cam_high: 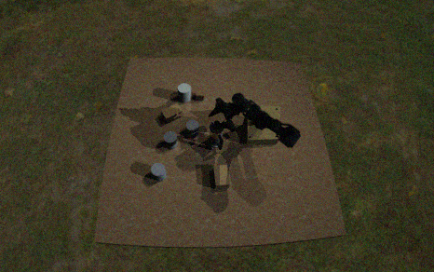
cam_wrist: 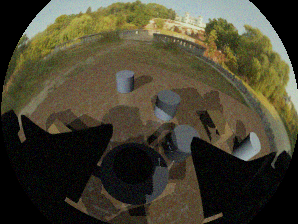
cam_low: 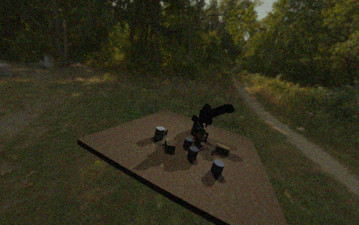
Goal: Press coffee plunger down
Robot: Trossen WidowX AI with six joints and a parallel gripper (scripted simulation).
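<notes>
Now: gripper tip 4 cm past the coffee press, 2 cm to the right of it and 9 cm above it.
</notes>
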